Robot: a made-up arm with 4 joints. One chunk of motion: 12 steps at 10 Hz.
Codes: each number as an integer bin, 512 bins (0 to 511) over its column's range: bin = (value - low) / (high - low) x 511, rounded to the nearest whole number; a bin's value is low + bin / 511 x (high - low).
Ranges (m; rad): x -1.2..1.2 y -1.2..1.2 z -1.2..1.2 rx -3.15..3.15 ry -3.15..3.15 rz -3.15..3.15
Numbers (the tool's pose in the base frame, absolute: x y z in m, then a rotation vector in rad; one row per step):
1: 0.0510 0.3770 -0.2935 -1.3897 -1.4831 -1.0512
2: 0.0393 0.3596 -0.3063 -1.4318 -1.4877 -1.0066
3: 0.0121 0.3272 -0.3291 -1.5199 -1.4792 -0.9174
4: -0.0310 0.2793 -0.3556 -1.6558 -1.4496 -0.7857
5: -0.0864 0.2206 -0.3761 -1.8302 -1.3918 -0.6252
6: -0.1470 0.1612 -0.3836 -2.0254 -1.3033 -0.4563
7: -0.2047 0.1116 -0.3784 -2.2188 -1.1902 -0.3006
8: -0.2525 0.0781 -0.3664 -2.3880 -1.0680 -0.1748
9: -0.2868 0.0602 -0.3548 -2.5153 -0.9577 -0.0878
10: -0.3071 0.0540 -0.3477 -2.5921 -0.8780 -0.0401
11: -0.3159 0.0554 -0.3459 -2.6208 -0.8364 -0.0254
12: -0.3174 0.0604 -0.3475 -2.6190 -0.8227 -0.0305
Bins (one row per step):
1: 266 336 193 143 135 170
2: 264 332 190 139 135 174
3: 258 325 185 132 136 181
4: 249 315 180 121 138 192
5: 237 302 175 107 143 205
6: 224 290 174 91 150 218
7: 212 279 175 76 159 231
8: 202 272 177 62 169 241
9: 194 268 180 51 178 248
10: 190 267 181 45 184 252
11: 188 267 182 43 188 253
12: 188 268 182 43 189 253

